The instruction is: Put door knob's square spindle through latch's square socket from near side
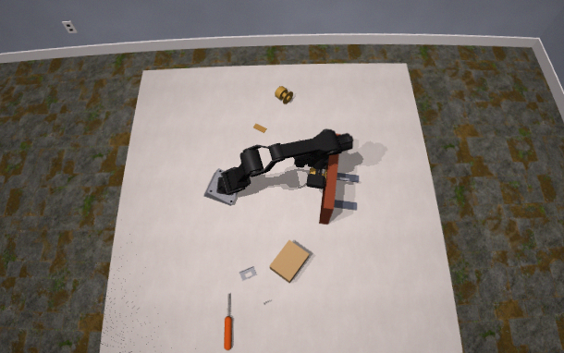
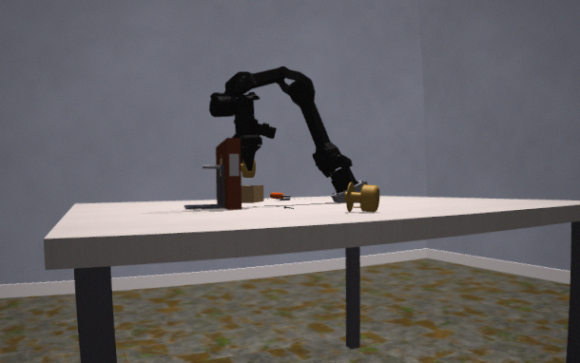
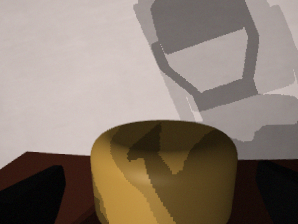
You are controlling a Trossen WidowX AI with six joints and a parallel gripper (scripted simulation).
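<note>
My hand is 6 cm short of the grey latch socket, 3 cm above it and 1 cm to the left of it. From my hand the other things lie so: red-brown wooden door slab: 6 cm ahead, 4 cm below, 1 cm to the right; then grey latch plate: 14 cm to the left, 8 cm ahead, 3 cm below; then tan cardboard box: 31 cm to the right, 11 cm below, 10 cm behind.
</note>
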